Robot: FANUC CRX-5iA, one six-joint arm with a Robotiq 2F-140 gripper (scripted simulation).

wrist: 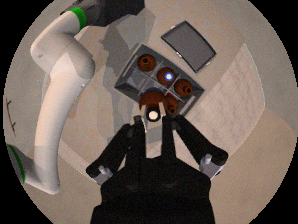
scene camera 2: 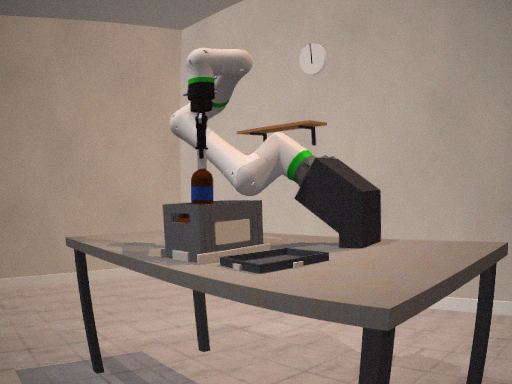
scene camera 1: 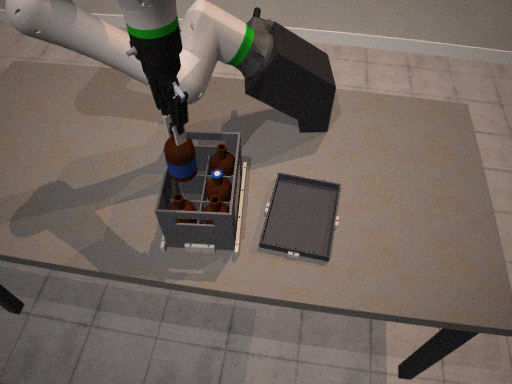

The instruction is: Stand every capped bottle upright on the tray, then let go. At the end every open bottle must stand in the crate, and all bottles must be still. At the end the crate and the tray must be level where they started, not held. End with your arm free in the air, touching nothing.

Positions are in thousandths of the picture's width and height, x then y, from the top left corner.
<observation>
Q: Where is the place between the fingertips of the gripper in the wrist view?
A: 515,489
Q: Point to a grey crate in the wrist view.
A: At 435,382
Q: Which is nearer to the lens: the capped bottle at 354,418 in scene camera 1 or the dark tray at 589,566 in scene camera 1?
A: The capped bottle.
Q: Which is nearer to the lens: the grey crate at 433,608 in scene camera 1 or the dark tray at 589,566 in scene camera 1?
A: The grey crate.
</observation>
